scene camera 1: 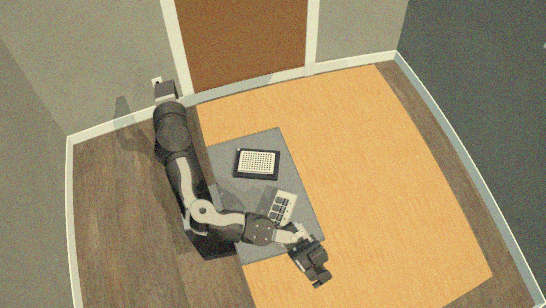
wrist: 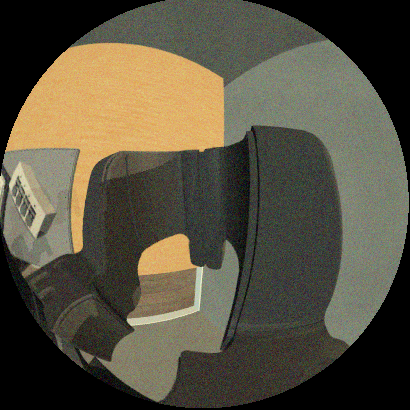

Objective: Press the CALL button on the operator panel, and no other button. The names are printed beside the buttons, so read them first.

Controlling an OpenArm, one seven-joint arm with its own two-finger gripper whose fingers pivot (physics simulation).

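The operator panel is a pale, slanted box with several dark squares and small marks in a row. In the scene view it stands on the grey table, right beside the forearm, and part of its near end is close to the arm. In the wrist view it shows at the far left. The printed names are too small to read, so I cannot tell which button is CALL. My gripper is shut with its fingertips together and nothing between them. It hangs beyond the table's front right corner, apart from the panel.
A black tray with a white, hole-patterned plate lies on the grey table behind the panel. The arm reaches over the table's near part. An orange mat spreads around the table. Walls and a brown door stand behind.
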